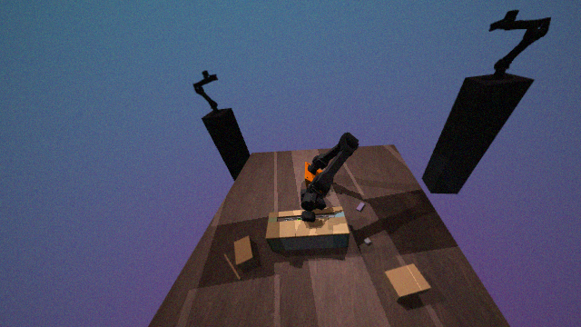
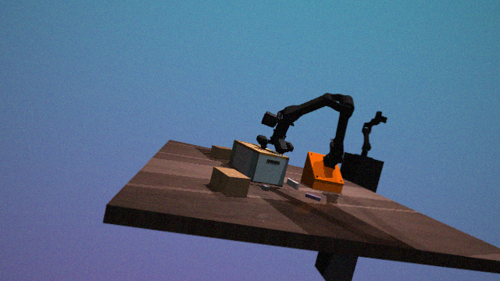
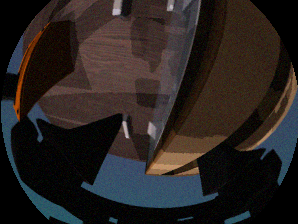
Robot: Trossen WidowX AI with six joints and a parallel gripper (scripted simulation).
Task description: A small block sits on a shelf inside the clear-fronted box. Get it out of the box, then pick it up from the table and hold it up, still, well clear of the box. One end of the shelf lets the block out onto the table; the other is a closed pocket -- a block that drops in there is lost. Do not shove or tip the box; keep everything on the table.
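The green block is 6 cm ahead of my gripper tip and 2 cm to the right of it. Round my gripper tip: thin stick 27 cm ahead, 34 cm to the right, 9 cm below; then box 3 cm ahead, 1 cm to the left, 3 cm below.
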